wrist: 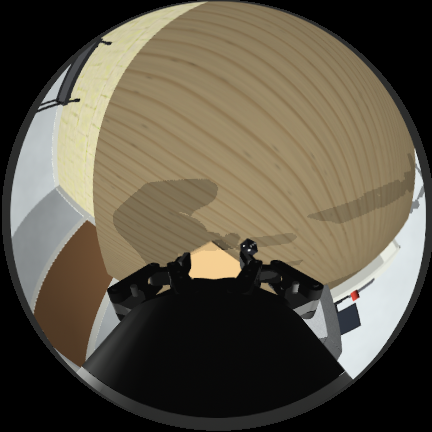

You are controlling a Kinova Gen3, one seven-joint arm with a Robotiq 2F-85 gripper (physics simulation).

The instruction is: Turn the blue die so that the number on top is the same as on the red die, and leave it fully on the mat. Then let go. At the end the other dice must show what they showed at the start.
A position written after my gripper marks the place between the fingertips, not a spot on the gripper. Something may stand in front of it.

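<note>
Visible: a tan mat [209,260] and my gripper [214,258].
</note>
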